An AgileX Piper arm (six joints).
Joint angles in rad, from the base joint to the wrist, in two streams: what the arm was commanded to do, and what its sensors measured. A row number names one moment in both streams.
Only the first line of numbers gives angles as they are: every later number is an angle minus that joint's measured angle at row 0.
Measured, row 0: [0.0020, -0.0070, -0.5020, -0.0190, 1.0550, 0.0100]
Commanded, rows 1 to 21: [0.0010, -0.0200, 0.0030, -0.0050, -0.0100, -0.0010]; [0.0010, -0.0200, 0.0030, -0.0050, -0.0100, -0.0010]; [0.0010, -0.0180, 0.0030, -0.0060, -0.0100, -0.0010]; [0.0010, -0.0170, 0.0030, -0.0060, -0.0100, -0.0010]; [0.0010, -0.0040, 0.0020, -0.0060, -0.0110, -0.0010]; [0.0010, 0.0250, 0.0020, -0.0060, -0.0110, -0.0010]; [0.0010, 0.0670, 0.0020, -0.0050, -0.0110, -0.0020]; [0.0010, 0.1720, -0.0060, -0.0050, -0.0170, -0.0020]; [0.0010, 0.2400, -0.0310, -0.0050, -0.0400, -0.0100]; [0.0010, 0.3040, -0.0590, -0.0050, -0.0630, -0.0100]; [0.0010, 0.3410, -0.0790, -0.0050, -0.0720, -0.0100]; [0.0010, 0.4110, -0.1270, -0.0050, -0.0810, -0.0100]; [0.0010, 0.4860, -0.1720, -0.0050, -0.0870, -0.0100]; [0.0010, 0.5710, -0.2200, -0.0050, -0.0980, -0.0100]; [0.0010, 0.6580, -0.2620, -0.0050, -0.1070, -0.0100]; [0.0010, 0.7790, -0.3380, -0.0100, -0.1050, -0.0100]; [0.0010, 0.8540, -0.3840, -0.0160, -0.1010, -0.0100]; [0.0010, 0.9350, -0.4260, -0.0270, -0.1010, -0.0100]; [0.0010, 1.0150, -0.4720, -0.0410, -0.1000, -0.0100]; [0.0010, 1.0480, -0.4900, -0.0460, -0.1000, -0.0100]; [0.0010, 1.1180, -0.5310, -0.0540, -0.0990, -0.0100]
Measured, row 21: [0.0000, 1.0340, -0.4780, -0.0350, -0.0900, -0.0040]
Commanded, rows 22 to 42: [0.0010, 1.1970, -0.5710, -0.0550, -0.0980, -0.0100]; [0.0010, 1.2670, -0.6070, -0.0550, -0.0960, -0.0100]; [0.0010, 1.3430, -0.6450, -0.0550, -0.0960, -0.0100]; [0.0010, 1.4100, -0.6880, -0.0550, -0.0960, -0.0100]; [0.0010, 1.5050, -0.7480, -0.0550, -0.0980, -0.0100]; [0.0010, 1.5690, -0.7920, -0.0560, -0.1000, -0.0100]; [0.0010, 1.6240, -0.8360, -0.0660, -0.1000, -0.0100]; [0.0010, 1.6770, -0.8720, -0.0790, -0.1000, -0.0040]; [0.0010, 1.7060, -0.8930, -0.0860, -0.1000, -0.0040]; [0.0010, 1.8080, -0.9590, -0.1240, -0.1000, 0.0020]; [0.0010, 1.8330, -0.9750, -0.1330, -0.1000, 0.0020]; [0.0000, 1.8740, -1.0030, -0.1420, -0.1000, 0.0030]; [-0.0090, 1.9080, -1.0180, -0.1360, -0.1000, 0.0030]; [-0.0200, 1.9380, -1.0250, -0.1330, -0.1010, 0.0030]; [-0.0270, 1.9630, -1.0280, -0.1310, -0.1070, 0.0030]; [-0.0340, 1.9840, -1.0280, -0.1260, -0.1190, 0.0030]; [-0.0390, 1.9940, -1.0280, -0.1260, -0.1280, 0.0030]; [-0.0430, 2.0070, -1.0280, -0.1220, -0.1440, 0.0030]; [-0.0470, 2.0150, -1.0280, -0.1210, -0.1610, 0.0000]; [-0.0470, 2.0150, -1.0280, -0.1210, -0.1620, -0.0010]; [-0.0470, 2.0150, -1.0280, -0.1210, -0.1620, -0.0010]
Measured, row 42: [-0.0400, 2.0150, -1.0210, -0.1240, -0.1540, 0.0010]
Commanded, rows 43 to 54: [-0.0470, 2.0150, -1.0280, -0.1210, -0.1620, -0.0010]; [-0.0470, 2.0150, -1.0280, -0.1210, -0.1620, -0.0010]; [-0.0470, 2.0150, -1.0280, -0.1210, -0.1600, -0.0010]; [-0.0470, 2.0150, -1.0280, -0.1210, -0.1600, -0.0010]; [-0.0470, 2.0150, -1.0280, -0.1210, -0.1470, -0.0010]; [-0.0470, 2.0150, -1.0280, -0.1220, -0.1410, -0.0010]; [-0.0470, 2.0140, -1.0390, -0.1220, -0.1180, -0.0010]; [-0.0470, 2.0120, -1.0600, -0.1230, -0.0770, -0.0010]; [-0.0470, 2.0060, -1.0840, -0.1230, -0.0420, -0.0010]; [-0.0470, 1.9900, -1.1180, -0.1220, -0.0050, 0.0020]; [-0.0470, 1.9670, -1.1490, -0.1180, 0.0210, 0.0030]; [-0.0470, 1.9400, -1.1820, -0.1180, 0.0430, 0.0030]
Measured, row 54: [-0.0430, 1.9880, -1.1400, -0.1220, 0.0020, 0.0010]
